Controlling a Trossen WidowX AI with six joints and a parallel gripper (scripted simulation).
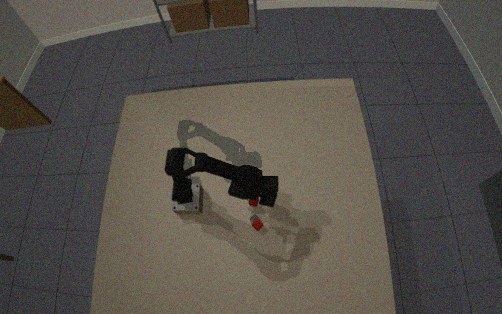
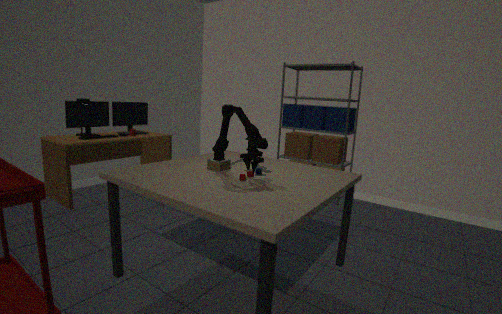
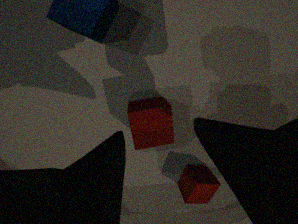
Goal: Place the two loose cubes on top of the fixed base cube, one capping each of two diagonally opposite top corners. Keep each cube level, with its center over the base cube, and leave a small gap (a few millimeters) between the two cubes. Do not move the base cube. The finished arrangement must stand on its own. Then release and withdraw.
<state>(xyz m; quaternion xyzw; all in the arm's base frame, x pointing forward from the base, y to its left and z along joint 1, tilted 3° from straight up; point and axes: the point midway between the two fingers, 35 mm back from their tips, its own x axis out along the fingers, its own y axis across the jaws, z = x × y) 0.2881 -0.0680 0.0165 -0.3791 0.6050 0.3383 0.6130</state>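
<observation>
The blue base cube lies 1 cm ahead of my gripper tip, 10 cm to the left of it and 2 cm below it.
</observation>
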